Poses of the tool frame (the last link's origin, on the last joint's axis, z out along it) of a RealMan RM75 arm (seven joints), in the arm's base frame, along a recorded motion.
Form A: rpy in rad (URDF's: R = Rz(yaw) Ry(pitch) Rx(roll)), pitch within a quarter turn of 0, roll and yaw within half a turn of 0; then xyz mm.
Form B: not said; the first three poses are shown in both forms.
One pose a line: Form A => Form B
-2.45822 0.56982 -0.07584 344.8 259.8 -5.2 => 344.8 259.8 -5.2 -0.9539 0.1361 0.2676 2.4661
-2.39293 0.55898 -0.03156 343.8 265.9 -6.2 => 343.8 265.9 -6.2 -0.9553 0.1230 0.2687 2.4148
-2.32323 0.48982 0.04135 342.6 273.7 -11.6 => 342.6 273.7 -11.6 -0.9648 0.0844 0.2492 2.3592
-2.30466 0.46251 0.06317 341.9 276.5 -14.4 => 341.9 276.5 -14.4 -0.9680 0.0706 0.2407 2.3431
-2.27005 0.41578 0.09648 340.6 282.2 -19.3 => 340.6 282.2 -19.3 -0.9729 0.0484 0.2260 2.3109
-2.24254 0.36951 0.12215 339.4 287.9 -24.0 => 339.4 287.9 -24.0 -0.9772 0.0282 0.2103 2.2830
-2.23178 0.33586 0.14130 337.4 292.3 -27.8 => 337.4 292.3 -27.8 -0.9800 0.0118 0.1989 2.2714
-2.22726 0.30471 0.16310 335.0 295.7 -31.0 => 335.0 295.7 -31.0 -0.9819 -0.0060 0.1891 2.2664
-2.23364 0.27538 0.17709 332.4 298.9 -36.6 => 332.4 298.9 -36.6 -0.9838 -0.0207 0.1779 2.2708
